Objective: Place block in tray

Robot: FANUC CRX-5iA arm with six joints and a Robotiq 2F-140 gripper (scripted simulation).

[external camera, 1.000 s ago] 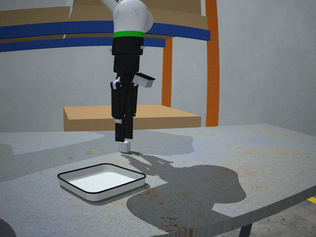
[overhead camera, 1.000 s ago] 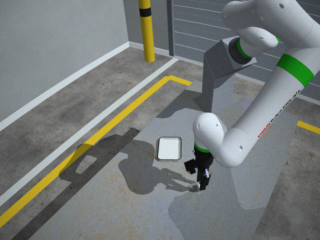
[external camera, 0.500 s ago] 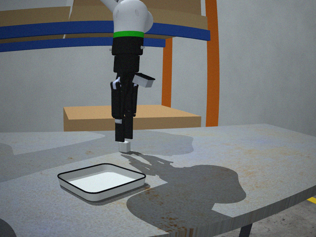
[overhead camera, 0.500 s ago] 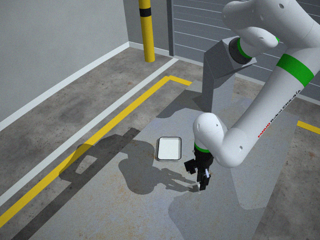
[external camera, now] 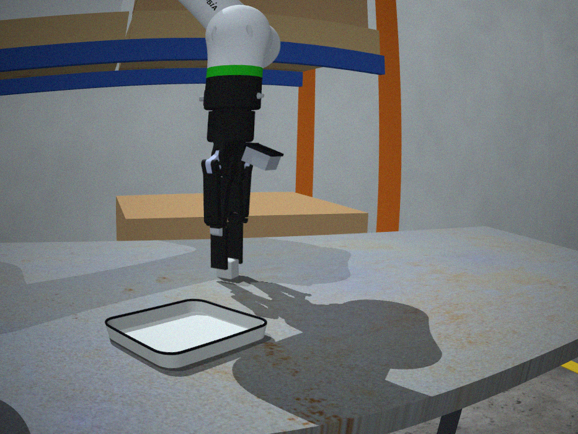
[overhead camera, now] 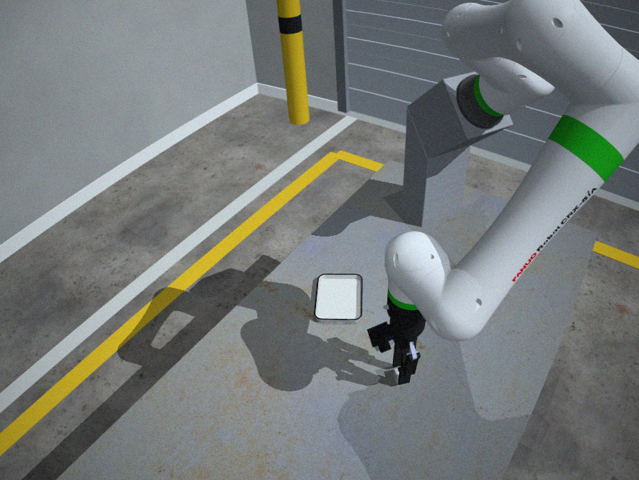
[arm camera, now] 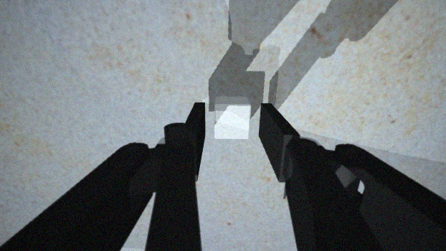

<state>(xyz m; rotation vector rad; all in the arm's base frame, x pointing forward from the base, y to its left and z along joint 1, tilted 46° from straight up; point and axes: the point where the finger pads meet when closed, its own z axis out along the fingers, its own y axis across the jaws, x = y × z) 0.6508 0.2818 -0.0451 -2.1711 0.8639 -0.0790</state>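
Right now my hand is 4 cm above the small block. The rest, counted from my hand: white tray 29 cm to the right, 9 cm behind, 4 cm below.
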